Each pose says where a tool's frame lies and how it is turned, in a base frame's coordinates. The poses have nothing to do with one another.
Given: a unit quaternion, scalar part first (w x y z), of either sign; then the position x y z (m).
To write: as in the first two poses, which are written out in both.
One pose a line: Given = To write
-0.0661 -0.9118 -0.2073 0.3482 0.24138 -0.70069 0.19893 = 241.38 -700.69 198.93 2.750 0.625 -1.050
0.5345 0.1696 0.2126 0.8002 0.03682 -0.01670 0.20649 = 36.82 -16.70 206.49 0.404 0.507 1.907
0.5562 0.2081 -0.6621 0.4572 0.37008 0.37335 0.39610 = 370.08 373.35 396.10 0.491 -1.563 1.079
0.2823 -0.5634 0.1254 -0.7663 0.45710 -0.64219 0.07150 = 457.10 -642.19 71.50 -1.509 0.336 -2.052
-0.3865 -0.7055 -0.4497 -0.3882 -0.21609 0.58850 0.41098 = -216.09 588.50 410.98 1.796 1.145 0.988
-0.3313 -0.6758 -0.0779 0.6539 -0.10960 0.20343 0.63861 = -109.60 203.43 638.61 1.766 0.204 -1.709
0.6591 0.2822 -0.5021 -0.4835 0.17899 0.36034 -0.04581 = 178.99 360.34 -45.81 0.639 -1.137 -1.094
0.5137 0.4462 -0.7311 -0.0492 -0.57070 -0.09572 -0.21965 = -570.70 -95.72 -219.65 1.073 -1.758 -0.118
